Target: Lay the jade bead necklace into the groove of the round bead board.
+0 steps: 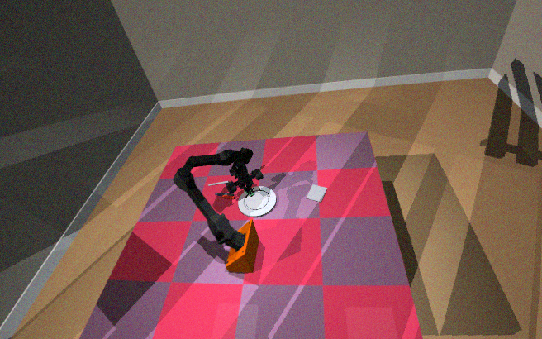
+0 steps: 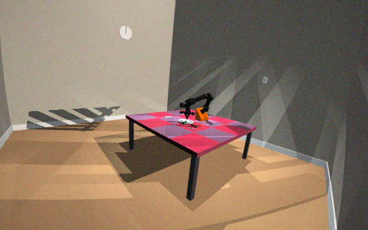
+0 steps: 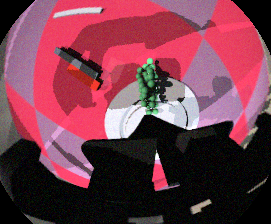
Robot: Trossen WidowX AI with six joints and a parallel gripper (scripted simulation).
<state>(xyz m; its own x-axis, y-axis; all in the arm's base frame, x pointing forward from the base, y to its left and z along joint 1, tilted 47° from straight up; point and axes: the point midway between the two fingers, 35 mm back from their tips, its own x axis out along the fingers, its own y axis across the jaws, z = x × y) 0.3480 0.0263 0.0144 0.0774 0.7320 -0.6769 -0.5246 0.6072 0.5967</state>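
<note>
Right now the round white bead board is 30 mm behind my gripper tip, 40 mm to the right of it and 40 mm below it. The rest, counted from my gripper tip: red-handled tool: 20 mm ahead, 130 mm to the left, 40 mm below; flat grey pad: 350 mm to the right, 40 mm below; thin white rod: 120 mm ahead, 200 mm to the left, 40 mm below.
</note>
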